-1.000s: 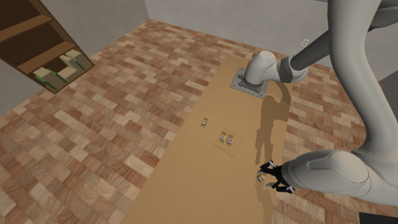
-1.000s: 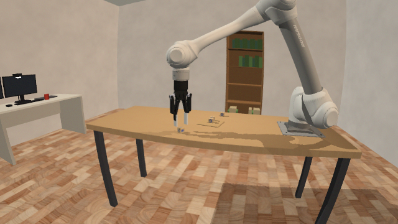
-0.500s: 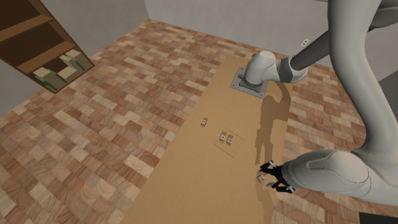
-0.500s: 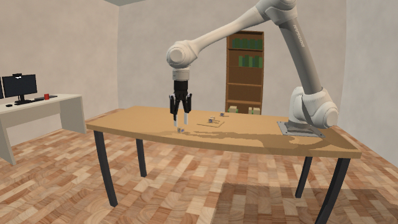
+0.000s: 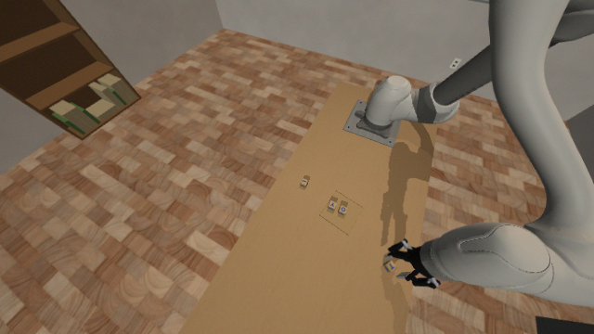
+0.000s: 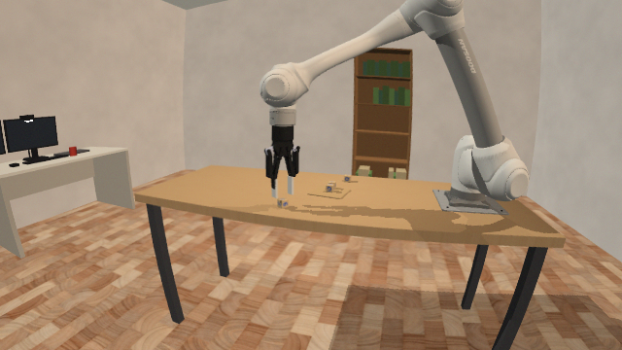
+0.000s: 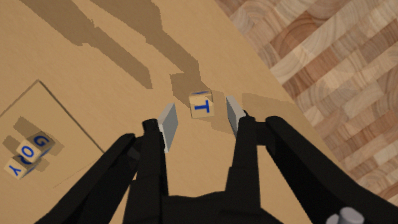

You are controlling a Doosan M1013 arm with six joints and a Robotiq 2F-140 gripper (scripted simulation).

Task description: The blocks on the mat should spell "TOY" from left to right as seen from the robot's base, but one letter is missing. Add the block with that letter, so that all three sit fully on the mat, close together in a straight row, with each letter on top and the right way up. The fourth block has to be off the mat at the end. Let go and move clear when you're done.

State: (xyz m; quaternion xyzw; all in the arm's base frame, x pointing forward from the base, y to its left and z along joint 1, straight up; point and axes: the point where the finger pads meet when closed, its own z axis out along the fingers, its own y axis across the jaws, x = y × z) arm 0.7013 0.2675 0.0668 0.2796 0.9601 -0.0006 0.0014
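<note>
The T block is 6 cm below my hand. The rest, counted from my hand: O block (11 cm behind, 24 cm to the right, 5 cm below); then thin mat (11 cm behind, 24 cm to the right, 7 cm below); then Y block (11 cm behind, 28 cm to the right, 5 cm below).
</note>
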